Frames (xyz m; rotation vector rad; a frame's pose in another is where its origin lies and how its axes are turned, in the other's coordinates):
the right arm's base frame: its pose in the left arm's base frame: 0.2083 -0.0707 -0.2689 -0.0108 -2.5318 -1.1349
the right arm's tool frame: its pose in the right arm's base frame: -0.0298 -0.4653 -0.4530 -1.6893 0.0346 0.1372
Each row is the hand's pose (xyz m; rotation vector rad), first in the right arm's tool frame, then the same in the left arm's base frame.
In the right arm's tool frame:
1: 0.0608 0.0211 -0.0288 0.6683 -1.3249 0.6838
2: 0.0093 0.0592 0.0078 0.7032 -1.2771 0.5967
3: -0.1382 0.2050 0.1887 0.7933 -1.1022 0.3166
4: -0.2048 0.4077 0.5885 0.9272 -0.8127 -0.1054
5: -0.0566 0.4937 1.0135 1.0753 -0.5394 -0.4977
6: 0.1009 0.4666 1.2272 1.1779 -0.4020 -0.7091
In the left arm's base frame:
1: 0.2590 -0.7535 -0.3228 -1.9295 -1.3714 -1.0454
2: 0.3289 -0.7522 -0.2992 -1.8839 -1.4612 -1.1202
3: 0.5631 -0.7320 -0.1561 -1.6952 -1.7349 -1.3758
4: 0.8046 -0.6406 0.2162 -1.2859 -2.1511 -1.7157
5: 0.8169 -0.4814 0.6458 0.7100 2.3374 1.7459
6: 0.7220 -0.3613 0.8644 0.3855 2.3407 1.6149

